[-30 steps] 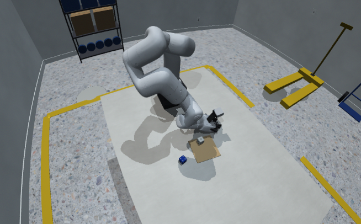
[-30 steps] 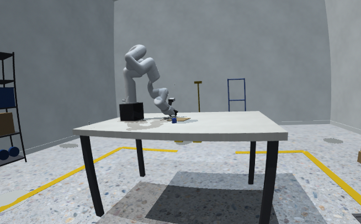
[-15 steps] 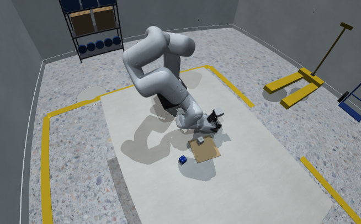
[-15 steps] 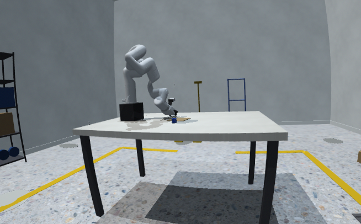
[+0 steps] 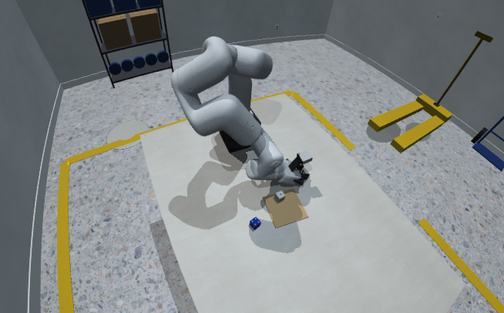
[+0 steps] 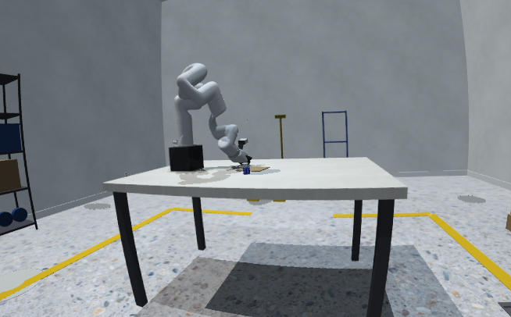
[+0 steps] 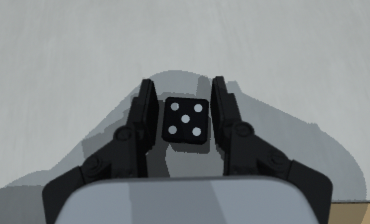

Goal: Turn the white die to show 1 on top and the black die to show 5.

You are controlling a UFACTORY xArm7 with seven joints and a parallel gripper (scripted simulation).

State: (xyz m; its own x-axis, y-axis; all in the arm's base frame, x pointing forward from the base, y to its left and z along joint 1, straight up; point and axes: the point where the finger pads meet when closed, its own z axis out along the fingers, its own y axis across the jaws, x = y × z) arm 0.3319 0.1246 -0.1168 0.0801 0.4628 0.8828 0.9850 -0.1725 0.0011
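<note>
Right now my hand is 1 cm to the left of the black die and 1 cm above it. Also, from my hand: blue die 30 cm to the right, 9 cm ahead, 1 cm below; then white die 16 cm to the right, 4 cm ahead, 1 cm below; then tan mat 16 cm to the right, 9 cm ahead, 2 cm below.
</note>
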